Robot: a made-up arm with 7 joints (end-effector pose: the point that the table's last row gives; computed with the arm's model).
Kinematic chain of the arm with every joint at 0, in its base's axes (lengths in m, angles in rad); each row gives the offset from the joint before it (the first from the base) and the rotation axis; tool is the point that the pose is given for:
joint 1: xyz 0 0 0.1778 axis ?
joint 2: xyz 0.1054 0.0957 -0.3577 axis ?
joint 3: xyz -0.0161 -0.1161 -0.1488 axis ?
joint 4: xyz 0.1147 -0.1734 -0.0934 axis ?
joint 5: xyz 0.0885 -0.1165 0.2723 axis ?
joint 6: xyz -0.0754 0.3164 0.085 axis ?
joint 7: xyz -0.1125 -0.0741 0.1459 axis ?
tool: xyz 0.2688 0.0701 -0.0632
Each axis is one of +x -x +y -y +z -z.
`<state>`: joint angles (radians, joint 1 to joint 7).
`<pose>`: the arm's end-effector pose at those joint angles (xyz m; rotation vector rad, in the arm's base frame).
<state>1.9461 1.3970 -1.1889 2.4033 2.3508 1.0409 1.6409</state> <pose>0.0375 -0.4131 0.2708 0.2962 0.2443 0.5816</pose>
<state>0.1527 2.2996 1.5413 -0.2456 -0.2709 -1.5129 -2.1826</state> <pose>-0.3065 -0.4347 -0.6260 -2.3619 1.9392 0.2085</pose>
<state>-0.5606 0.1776 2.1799 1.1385 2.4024 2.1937 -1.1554</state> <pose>0.2942 0.3166 -0.1360 -0.9673 -0.9710 -1.0379</pose>
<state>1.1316 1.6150 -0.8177 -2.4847 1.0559 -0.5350 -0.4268</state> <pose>-0.4363 -0.0394 -0.0049 -0.2269 1.7914 1.7218</pose>
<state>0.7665 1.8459 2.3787 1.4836 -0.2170 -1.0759 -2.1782</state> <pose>-0.2721 -0.8285 -0.1607 -1.6907 1.1157 -2.1862</pose>
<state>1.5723 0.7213 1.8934 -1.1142 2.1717 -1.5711 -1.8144</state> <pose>0.0335 -0.8511 -0.0363 -0.5156 1.3164 -0.6639</pose>
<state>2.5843 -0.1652 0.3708 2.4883 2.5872 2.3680 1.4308</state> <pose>0.1764 -0.2603 0.5306 2.0794 -1.3217 -0.7810</pose>
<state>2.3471 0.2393 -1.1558 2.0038 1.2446 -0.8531 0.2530</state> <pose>-0.2299 -0.2574 0.5384 1.9293 -1.4032 -1.8246</pose>
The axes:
joint 1: -x
joint 2: -z
joint 3: +y
joint 4: +z
joint 5: -y
joint 6: -y
joint 7: -z

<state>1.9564 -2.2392 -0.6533 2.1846 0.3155 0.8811 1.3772</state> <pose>0.3129 -0.2295 -0.0470 0.7185 2.5788 0.6596</pose>
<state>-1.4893 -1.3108 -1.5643 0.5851 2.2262 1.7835 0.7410</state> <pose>0.3835 0.3601 0.2456 0.5923 -0.3076 0.1547</pose>
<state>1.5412 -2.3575 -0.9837 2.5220 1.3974 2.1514 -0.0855</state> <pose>0.4526 -0.4341 -0.3372 1.8372 1.2965 -1.6156</pose>
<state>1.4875 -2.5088 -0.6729 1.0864 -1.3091 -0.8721 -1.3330</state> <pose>0.2596 -0.3384 0.3557 0.7978 -1.1723 -0.6075</pose>
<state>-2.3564 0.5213 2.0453 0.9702 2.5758 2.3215 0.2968</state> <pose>-0.0498 0.3285 0.6946 -0.4145 0.2634 -2.6802</pose>
